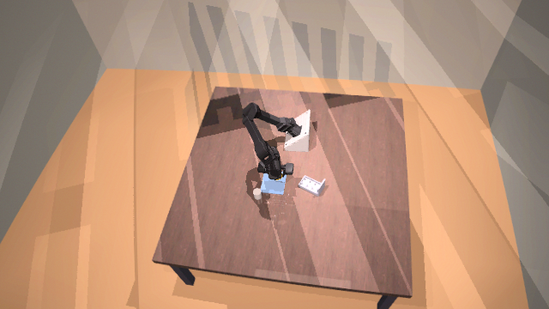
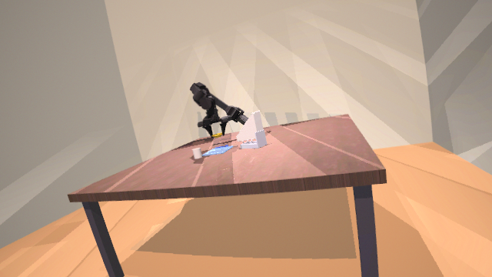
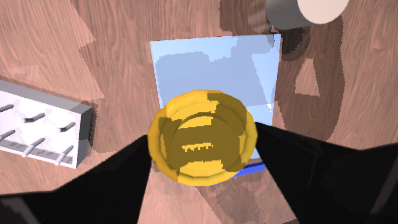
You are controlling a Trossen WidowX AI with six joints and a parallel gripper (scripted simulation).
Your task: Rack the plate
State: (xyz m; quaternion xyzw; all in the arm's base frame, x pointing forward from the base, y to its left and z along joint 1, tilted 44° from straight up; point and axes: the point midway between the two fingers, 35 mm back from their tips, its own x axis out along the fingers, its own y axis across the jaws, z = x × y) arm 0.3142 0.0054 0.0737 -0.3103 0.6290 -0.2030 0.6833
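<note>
My gripper tip is now 20 mm past the grey dish rack, 190 mm to the right of it and 60 mm above it. Also, from my gripper tip: light blue mat 10 mm behind, 30 mm to the right, 80 mm below; then white cup 100 mm ahead, 90 mm to the right, 60 mm below; then yellow plate 10 mm above.
</note>
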